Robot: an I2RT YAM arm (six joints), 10 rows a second.
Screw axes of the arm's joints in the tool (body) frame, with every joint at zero. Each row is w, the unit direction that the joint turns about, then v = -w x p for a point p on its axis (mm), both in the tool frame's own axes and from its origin. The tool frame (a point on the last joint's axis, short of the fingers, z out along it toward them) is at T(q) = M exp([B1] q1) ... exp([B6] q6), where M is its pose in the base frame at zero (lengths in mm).
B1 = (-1, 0, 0, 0, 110.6, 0)
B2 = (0, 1, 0, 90.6, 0, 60)
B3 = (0, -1, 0, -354.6, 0, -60)
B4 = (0, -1, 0, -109.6, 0, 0)
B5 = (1, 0, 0, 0, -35.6, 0)
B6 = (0, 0, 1, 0, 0, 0)
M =
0 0 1 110.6
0 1 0 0
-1 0 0 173.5
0 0 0 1
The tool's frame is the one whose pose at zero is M.
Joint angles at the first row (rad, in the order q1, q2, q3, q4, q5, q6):
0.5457 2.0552 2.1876 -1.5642 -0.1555 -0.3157
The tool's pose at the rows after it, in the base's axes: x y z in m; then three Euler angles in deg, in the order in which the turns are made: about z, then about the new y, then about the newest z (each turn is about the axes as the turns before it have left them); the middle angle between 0 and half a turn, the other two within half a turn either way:
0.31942 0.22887 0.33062 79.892 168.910 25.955
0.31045 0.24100 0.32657 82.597 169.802 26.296
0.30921 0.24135 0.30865 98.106 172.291 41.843
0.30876 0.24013 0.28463 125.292 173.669 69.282
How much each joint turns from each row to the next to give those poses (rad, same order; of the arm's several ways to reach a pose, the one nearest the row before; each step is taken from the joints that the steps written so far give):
0.0637 0.0000 -0.0004 -0.0008 0.0191 -0.0068
0.0393 -0.0004 -0.0168 0.0042 0.0099 -0.0035
0.0034 0.0000 -0.0721 0.0126 0.0092 0.0000
-0.0011 0.0000 -0.0969 0.0347 0.0069 -0.0004

